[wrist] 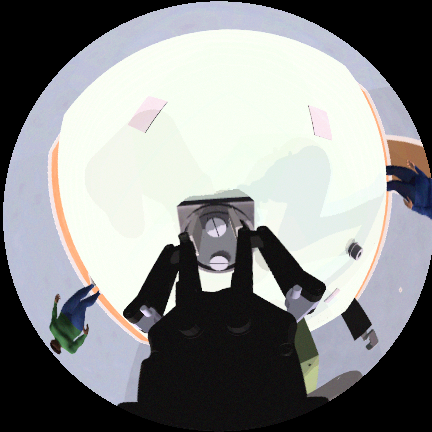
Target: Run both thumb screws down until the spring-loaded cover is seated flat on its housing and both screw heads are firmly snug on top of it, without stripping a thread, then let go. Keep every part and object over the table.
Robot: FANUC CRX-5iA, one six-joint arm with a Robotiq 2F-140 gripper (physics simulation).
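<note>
The square grey housing stands on the table below my gripper, with the round grey cover on it. One thumb screw has a round, pale, slotted head near the cover's middle in the view. The other thumb screw has a similar head at the cover's near edge. My gripper is open partway, its two finger pads standing on either side of the farther screw head with gaps visible beside it. The near screw lies between the finger links in the view. Whether the cover sits flat is unclear from above.
Two pink rectangles lie on the white table. A small dark cylinder stands at the right near the orange table edge. A green box shows at the lower right. Two people are beyond the table.
</note>
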